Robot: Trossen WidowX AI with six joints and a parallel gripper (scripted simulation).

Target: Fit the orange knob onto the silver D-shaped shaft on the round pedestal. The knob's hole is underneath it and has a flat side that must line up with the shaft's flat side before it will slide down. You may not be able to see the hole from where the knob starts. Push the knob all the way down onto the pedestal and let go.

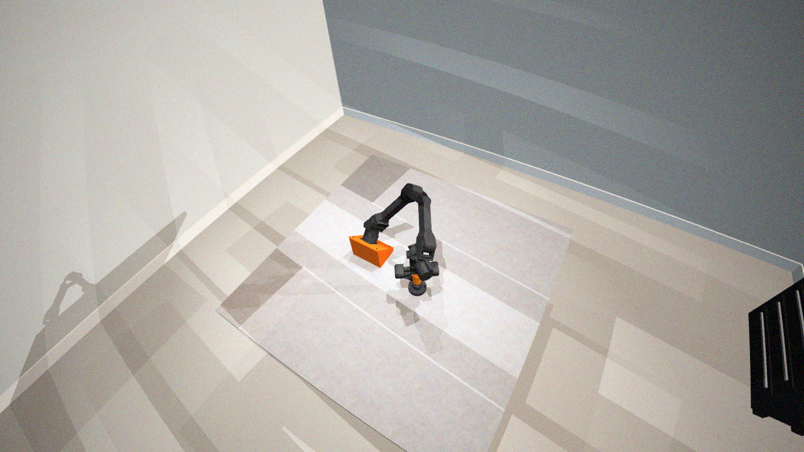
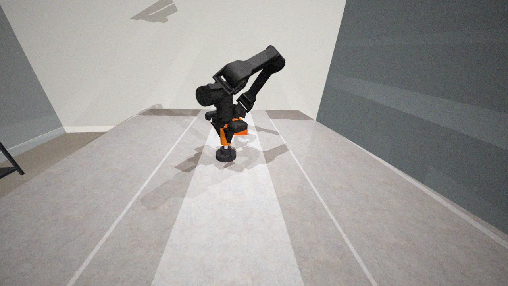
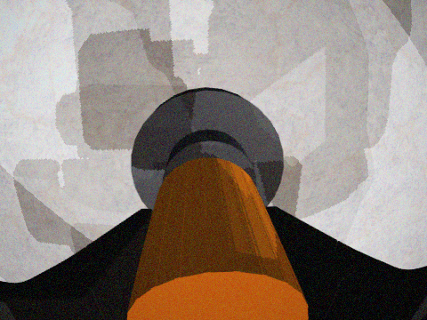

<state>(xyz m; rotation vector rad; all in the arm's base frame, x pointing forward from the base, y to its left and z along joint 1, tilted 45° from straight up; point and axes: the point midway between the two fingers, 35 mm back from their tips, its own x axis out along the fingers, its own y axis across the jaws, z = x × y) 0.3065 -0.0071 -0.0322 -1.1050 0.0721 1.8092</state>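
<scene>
The orange knob is 3 cm above my gripper tip. Round my gripper tip: round dark pedestal 4 cm below.
</scene>
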